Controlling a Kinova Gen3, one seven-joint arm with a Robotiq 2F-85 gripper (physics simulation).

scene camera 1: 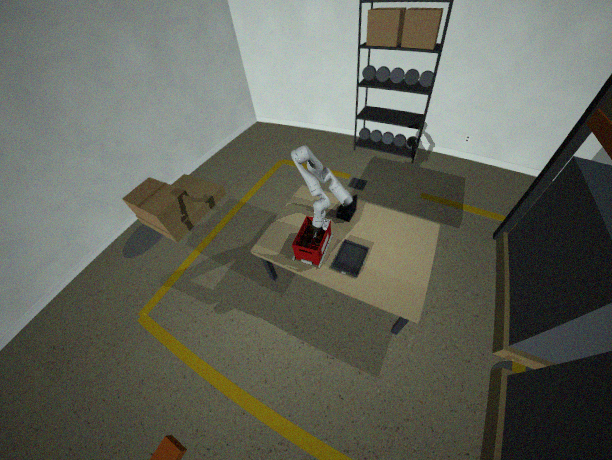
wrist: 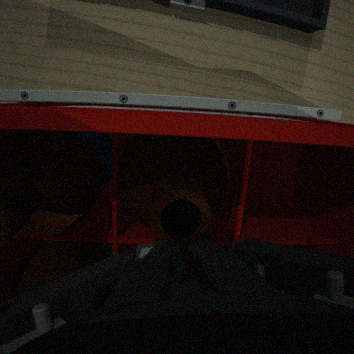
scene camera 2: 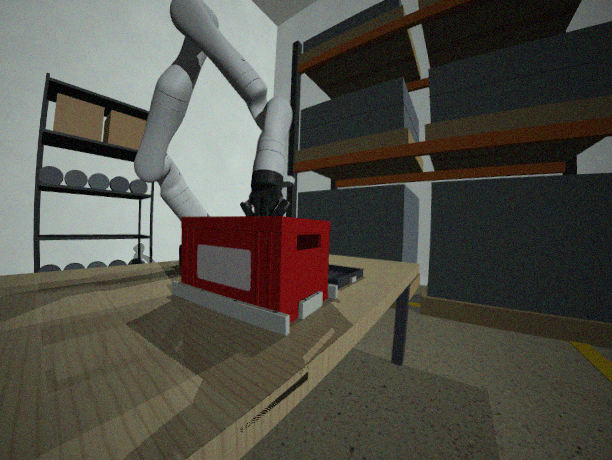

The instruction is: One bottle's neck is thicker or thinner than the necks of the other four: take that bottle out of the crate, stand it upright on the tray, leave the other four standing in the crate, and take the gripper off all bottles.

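Frame: origin at the arm's base, x left, y back, z up, level; metres.
Seen in the pictures: gripper, fingertip midpoint: (scene camera 1: 314, 237) (wrist: 182, 240); arm's base, origin of the base link: (scene camera 1: 348, 202).
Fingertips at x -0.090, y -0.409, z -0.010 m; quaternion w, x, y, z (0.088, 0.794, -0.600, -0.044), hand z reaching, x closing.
Observation:
Pixels of each thing's top centre, then the offset from my fingertips to it. "spot": a spot on its surface instead. Level surfaces: height alone.
- red crate, middle of its top: (wrist: 188, 331) (scene camera 2: 255, 218) (scene camera 1: 311, 232) dx -0.018, dy -0.001, dz +0.052 m
- brown bottle, middle of its top: (wrist: 181, 220) dx +0.030, dy +0.010, dz +0.040 m
- brownish bottle, surface spot: (wrist: 55, 220) spot: dx +0.001, dy +0.076, dz -0.001 m
- dark tray, middle of its top: (scene camera 2: 317, 268) (scene camera 1: 350, 256) dx +0.267, dy +0.017, dz -0.098 m
- wooden table, its level: dz -0.123 m
The red crate (scene camera 1: 304, 255) (scene camera 2: 305, 270) (wrist: 175, 125) stands on the table, its inside very dark. My gripper (scene camera 1: 316, 233) (scene camera 2: 266, 212) (wrist: 182, 240) points down into it; the fingertips are hidden behind the crate wall in the second scene view. In the wrist view the fingers are together and hold nothing, close beside the mouth of a brown bottle (wrist: 181, 193) that stands in a middle compartment. Part of another brownish bottle (wrist: 55, 220) shows to the left. The other bottles and the neck widths cannot be made out. The dark tray (scene camera 1: 351, 258) (scene camera 2: 345, 275) (wrist: 280, 11) lies beside the crate and is empty.
Thin red dividers (wrist: 243, 190) separate the crate's compartments. Light strips (scene camera 2: 235, 307) (wrist: 175, 102) lie along the crate's base on the wooden table (scene camera 1: 395, 250). The arm's black base (scene camera 1: 346, 211) stands behind the crate. Shelving (scene camera 1: 390, 116) stands at the far wall.

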